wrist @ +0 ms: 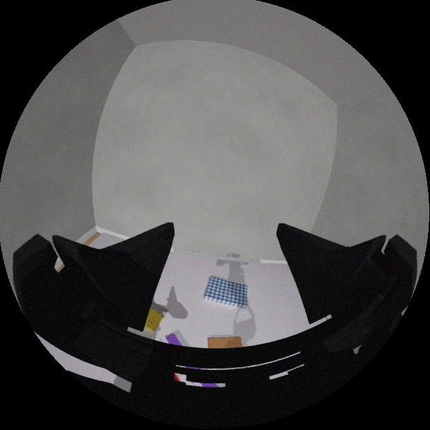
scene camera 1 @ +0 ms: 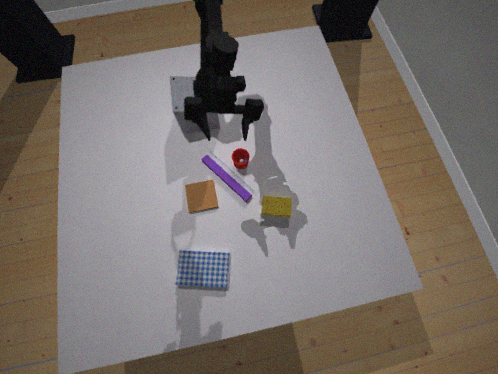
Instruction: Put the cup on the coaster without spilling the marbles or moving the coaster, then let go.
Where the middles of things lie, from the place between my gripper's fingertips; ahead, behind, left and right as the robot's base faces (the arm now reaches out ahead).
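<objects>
The square orange-brown coaster point(scene camera 1: 201, 196) is in my sight. Measured from my hand, the coaster is a good way to the right of it and a shade behind it, and it is also well below it.
</objects>
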